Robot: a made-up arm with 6 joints.
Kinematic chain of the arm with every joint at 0, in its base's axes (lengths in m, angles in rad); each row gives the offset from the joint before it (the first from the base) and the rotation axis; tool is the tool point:
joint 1: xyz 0 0 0.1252 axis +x
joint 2: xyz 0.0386 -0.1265 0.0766 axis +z
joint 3: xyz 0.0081 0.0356 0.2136 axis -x
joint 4: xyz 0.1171 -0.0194 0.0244 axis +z
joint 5: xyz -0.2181 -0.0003 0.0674 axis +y
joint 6: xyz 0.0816 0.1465 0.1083 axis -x
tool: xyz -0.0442 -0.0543 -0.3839
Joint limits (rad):
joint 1: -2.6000..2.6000
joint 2: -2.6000..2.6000
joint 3: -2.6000..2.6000
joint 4: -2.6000..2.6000
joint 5: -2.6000..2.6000
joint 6: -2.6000..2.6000
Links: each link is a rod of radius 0.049 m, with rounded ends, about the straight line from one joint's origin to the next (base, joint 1, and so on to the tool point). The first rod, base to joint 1, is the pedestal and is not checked.
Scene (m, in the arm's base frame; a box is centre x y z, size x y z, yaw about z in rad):
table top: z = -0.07
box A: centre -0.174 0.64 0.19 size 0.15 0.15 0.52 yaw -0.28
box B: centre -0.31 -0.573 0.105 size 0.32 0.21 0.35 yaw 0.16
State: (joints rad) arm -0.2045 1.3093 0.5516 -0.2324 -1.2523 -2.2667
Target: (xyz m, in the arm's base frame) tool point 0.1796 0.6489 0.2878
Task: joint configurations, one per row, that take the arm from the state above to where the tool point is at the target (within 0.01 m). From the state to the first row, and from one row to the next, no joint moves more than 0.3 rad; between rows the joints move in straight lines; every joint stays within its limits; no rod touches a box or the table.
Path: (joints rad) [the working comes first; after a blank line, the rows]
Joints at the target: -0.1623 0.3959 0.3993 -1.0869 -1.1262 -1.9265
Straight joint move there: touches box A.

1: -0.0983 1.0496 0.3661 -0.2620 -1.0811 -2.2904
2: 0.0079 0.7899 0.1806 -0.2915 -0.9098 -2.3141
3: 0.1142 0.5302 -0.0049 -0.3211 -0.7386 -2.3378
4: 0.2204 0.2705 -0.1905 -0.3506 -0.5673 -2.3614
5: 0.3266 0.0108 -0.3760 -0.3802 -0.3961 -2.3851
6: 0.1636 0.1391 -0.1175 -0.6158 -0.6394 -2.2323
7: 0.0007 0.2675 0.1409 -0.8513 -0.8828 -2.0794
8: -0.1623 0.3959 0.3993 -1.0869 -1.1262 -1.9265

